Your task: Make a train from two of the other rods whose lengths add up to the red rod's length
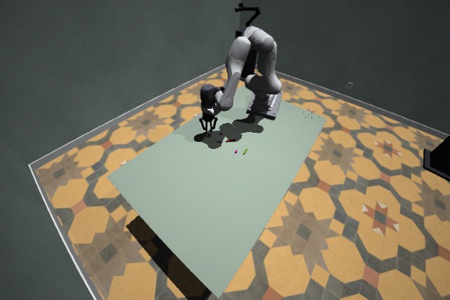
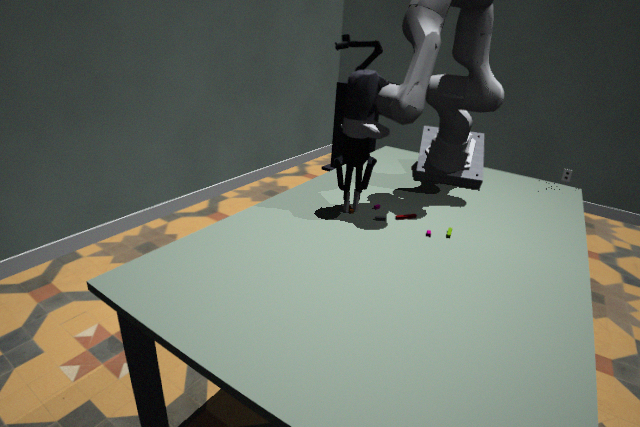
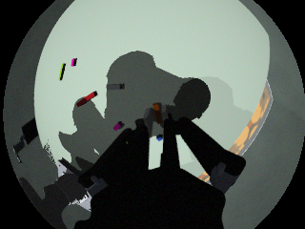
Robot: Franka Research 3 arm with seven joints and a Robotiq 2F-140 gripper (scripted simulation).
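Now: hand 3 cm above the orange rod. The rest, counted from my hand: red rod (15 cm to the left, 8 cm behind, 3 cm below); grey rod (10 cm to the left, 3 cm below, 1 cm behind); blue rod (4 cm to the right, 4 cm behind, 3 cm below).
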